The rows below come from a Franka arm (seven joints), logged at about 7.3 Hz.
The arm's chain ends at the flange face. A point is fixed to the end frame.
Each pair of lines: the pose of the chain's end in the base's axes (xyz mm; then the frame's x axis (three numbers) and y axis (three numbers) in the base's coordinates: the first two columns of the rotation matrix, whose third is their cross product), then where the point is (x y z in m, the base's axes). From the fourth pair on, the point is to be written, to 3 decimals.
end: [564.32 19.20 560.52 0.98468 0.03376 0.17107 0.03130 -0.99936 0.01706]
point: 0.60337 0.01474 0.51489
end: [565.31 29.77 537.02 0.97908 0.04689 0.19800 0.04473 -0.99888 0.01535]
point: 0.60565 0.02599 0.49246
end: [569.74 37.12 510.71 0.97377 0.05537 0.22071 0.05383 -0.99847 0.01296]
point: 0.61113 0.03388 0.46708
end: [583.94 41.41 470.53 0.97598 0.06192 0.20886 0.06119 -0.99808 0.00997]
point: 0.625 0.039 0.426
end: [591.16 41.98 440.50 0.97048 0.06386 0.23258 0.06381 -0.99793 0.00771]
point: 0.633 0.039 0.397
